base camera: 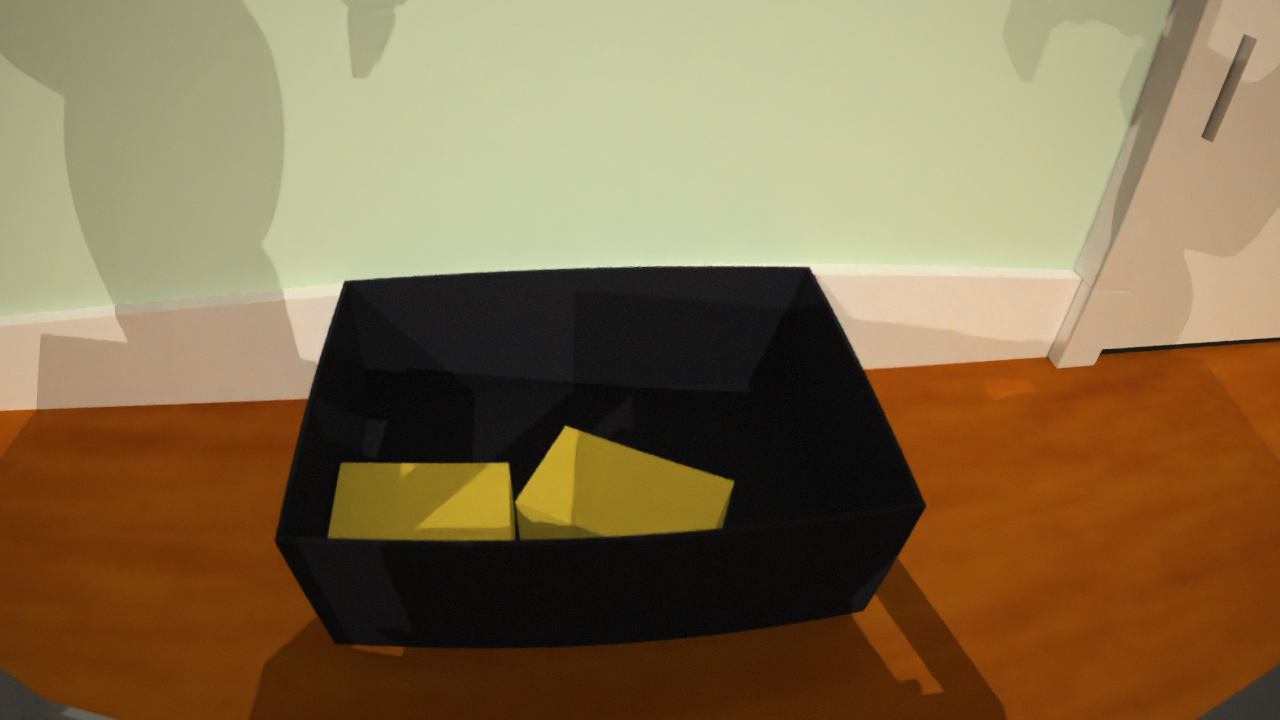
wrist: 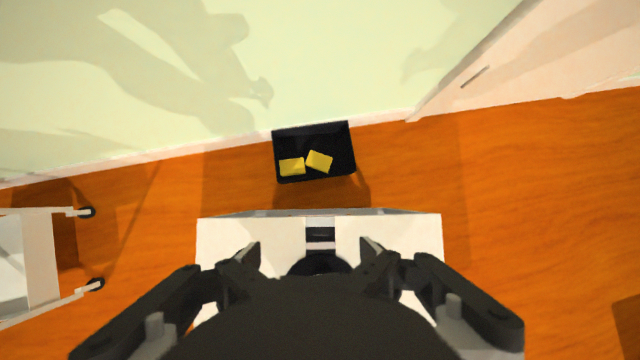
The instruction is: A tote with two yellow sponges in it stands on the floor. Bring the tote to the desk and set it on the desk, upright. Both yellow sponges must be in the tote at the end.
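Places are measured from the arm's base along level axes (x back, y right, z up), in centimetres.
Pixels of known places: gripper, fingertip midpoint: (wrist: 310, 250).
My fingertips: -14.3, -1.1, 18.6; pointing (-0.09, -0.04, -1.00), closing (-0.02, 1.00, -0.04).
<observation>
Behind a point stands the place of what it marks, as x, y, z.
A black open-topped tote (base camera: 590, 591) {-27.0, -1.3, -33.7} (wrist: 345, 171) {-28.8, 10.2, -30.1} stands upright on the floor by the wall, close in front of the base. One yellow sponge (base camera: 420, 505) {-32.2, -10.5, -34.8} (wrist: 292, 167) {-31.5, -10.5, -34.8} lies in it at the left, near its front wall. The other yellow sponge (base camera: 640, 492) {-34.2, 1.1, -34.8} (wrist: 319, 161) {-33.8, 0.5, -34.8} lies turned at an angle just right of the first. My gripper (wrist: 310, 250) {-14.3, -1.0, 18.5} is open and empty, high above the white base, with the tote beyond it in the wrist view. The desk does not show in either view.
A pale green wall (base camera: 626, 134) {-49.0, -0.6, -21.3} (wrist: 320, 65) {-49.3, 0.7, -2.2} with a white baseboard (base camera: 966, 313) {-51.9, 27.0, -34.3} runs behind the tote. A pale door (base camera: 1190, 223) {-55.1, 50.9, -23.8} (wrist: 530, 60) {-56.6, 61.1, -7.7} is at the right. A white frame on casters (wrist: 40, 260) {0.8, -94.8, -23.0} stands left of the base (wrist: 390, 230) {-12.1, 14.2, -1.4}.
</observation>
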